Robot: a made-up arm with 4 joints.
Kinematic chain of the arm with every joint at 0, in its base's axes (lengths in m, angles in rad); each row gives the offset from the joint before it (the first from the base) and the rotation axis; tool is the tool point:
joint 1: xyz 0 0 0.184 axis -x
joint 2: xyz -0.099 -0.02 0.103 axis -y
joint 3: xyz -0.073 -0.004 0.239 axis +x
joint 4: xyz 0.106 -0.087 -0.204 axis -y
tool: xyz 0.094 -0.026 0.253
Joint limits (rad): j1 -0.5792..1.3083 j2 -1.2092..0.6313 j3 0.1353..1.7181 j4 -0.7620..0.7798
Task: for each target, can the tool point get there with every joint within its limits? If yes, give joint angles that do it. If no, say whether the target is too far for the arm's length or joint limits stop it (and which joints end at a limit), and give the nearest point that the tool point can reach.
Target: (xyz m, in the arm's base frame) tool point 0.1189 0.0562 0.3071
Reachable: yes | joints 0.8716 -0.5400 1.4835 -0.2070
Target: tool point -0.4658 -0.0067 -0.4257
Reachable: no: joint limits stop it (at a limit: joint 2, joint 4) | nearest point 0.0978 -0.0015 0.0454 | short by 0.735 m
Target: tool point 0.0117 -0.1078 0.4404
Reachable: yes | joints 0.0641 -0.1331 1.1586 0.1417
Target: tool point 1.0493 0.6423 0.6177
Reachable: no: too far | nearest point 0.1715 0.2091 0.3744 | short by 1.009 m
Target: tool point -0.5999 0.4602 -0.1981
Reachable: no: joint limits stop it (at a limit: joint 1, joint 3, joint 4) | nearest point -0.2287 0.1473 0.2743 | short by 0.677 m
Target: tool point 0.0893 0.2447 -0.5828
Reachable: no: joint limits stop it (at a limit: joint 1, joint 2, joint 4) | nearest point 0.1039 -0.0112 0.0393 | short by 0.673 m
